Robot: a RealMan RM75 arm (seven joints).
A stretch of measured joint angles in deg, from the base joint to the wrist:
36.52, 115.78, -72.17, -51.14, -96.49, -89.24, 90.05
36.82, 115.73, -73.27, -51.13, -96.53, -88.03, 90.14
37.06, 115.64, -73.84, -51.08, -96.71, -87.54, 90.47
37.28, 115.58, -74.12, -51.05, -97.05, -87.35, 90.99
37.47, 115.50, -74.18, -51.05, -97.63, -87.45, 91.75
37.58, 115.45, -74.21, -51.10, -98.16, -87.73, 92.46
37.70, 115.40, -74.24, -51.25, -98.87, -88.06, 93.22
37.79, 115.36, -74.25, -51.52, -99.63, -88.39, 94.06
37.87, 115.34, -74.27, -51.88, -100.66, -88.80, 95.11
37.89, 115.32, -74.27, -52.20, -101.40, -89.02, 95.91
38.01, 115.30, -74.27, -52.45, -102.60, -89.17, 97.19
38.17, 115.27, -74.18, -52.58, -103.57, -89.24, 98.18
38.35, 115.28, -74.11, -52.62, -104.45, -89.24, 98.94
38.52, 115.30, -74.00, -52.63, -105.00, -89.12, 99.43
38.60, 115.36, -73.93, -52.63, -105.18, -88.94, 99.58
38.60, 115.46, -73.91, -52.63, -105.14, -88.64, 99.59
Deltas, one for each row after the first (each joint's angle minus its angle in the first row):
0.30, -0.05, -1.10, 0.01, -0.04, 1.21, 0.09
0.54, -0.14, -1.67, 0.06, -0.22, 1.70, 0.42
0.76, -0.20, -1.95, 0.09, -0.56, 1.89, 0.94
0.95, -0.28, -2.01, 0.09, -1.14, 1.79, 1.70
1.06, -0.33, -2.04, 0.04, -1.67, 1.51, 2.41
1.18, -0.38, -2.07, -0.11, -2.38, 1.18, 3.17
1.27, -0.42, -2.08, -0.38, -3.14, 0.85, 4.01
1.35, -0.44, -2.10, -0.74, -4.17, 0.44, 5.06
1.37, -0.46, -2.10, -1.06, -4.91, 0.22, 5.86
1.49, -0.48, -2.10, -1.31, -6.11, 0.07, 7.14
1.65, -0.51, -2.01, -1.44, -7.08, 0.00, 8.13
1.83, -0.50, -1.94, -1.48, -7.96, 0.00, 8.89
2.00, -0.48, -1.83, -1.49, -8.51, 0.12, 9.38
2.08, -0.42, -1.76, -1.49, -8.69, 0.30, 9.53
2.08, -0.32, -1.74, -1.49, -8.65, 0.60, 9.54

